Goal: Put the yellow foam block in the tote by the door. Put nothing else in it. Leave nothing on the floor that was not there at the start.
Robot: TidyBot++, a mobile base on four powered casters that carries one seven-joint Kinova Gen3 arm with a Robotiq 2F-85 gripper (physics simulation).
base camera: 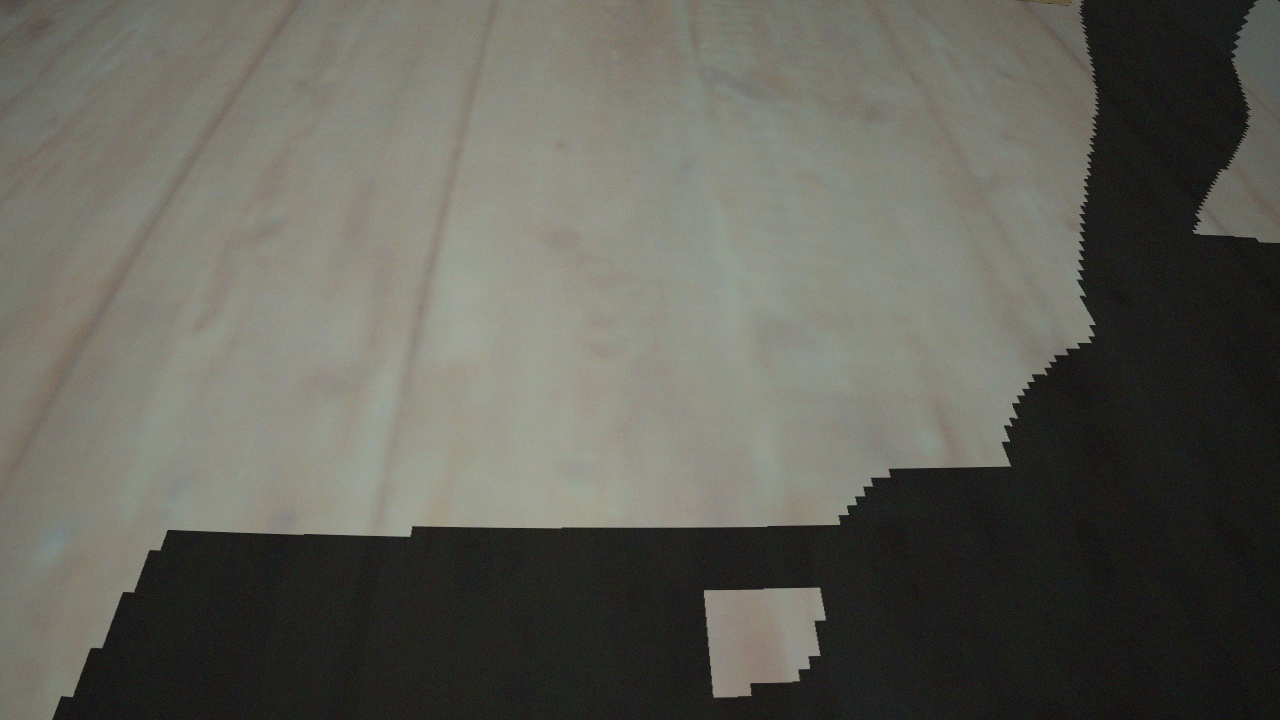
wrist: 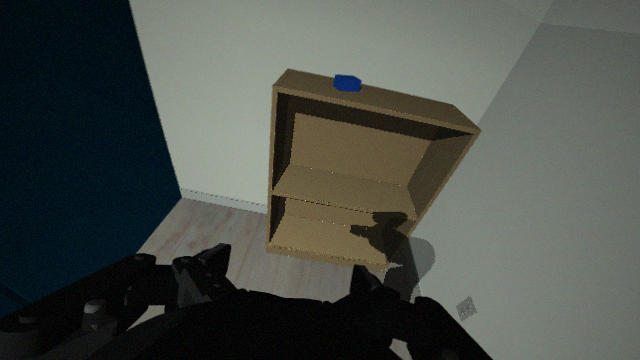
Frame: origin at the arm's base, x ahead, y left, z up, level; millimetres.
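Seen in the pictures: gripper, between the fingertips: (wrist: 291, 268).
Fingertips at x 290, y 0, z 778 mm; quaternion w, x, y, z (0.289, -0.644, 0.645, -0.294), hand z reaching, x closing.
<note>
Pixels of each thing's top centre, then the offset from my fingertips to it. Level surfaces: height alone.
- small blue block, centre of its top: (wrist: 348, 77) dx +868, dy -93, dz -69 mm
- small outlet, centre of its top: (wrist: 474, 303) dx +347, dy -800, dz -717 mm
- floor, height of its surface: dz -1174 mm
My gripper (wrist: 291, 268) is open, with its two dark fingers wide apart at the bottom of the wrist view and nothing seen between them. Beyond it stands a wooden shelf unit. The yellow foam block does not show in either view. The tote and the door do not show either. A small blue block (wrist: 347, 83) lies on top of the shelf unit (wrist: 400, 104), left of the middle of its top board.
The shelf unit has two compartments and stands against a pale wall (wrist: 220, 100), near a corner. A dark blue surface (wrist: 75, 125) rises at the left. A grey wall (wrist: 560, 175) with a small outlet (wrist: 466, 307) is at the right. Dark shadows lie on the floor (base camera: 572, 268).
</note>
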